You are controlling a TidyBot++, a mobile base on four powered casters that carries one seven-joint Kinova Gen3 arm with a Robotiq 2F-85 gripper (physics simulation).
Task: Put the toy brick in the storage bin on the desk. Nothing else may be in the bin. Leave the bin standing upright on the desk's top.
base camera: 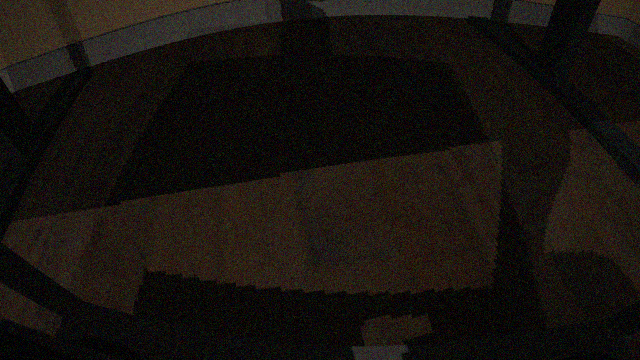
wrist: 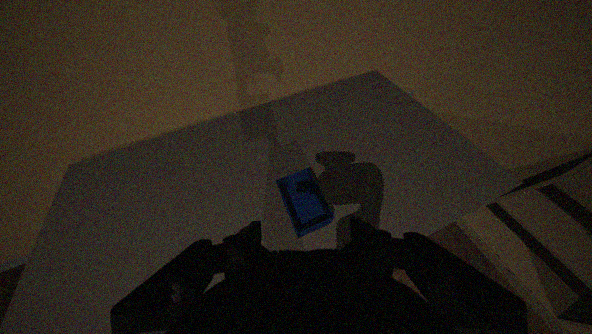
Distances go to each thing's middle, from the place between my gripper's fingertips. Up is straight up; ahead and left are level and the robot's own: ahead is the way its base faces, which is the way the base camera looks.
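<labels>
Blue storage bin (wrist: 308, 210): my hand 1 cm to the left of it, 12 cm short of it, 29 cm above it.
</labels>
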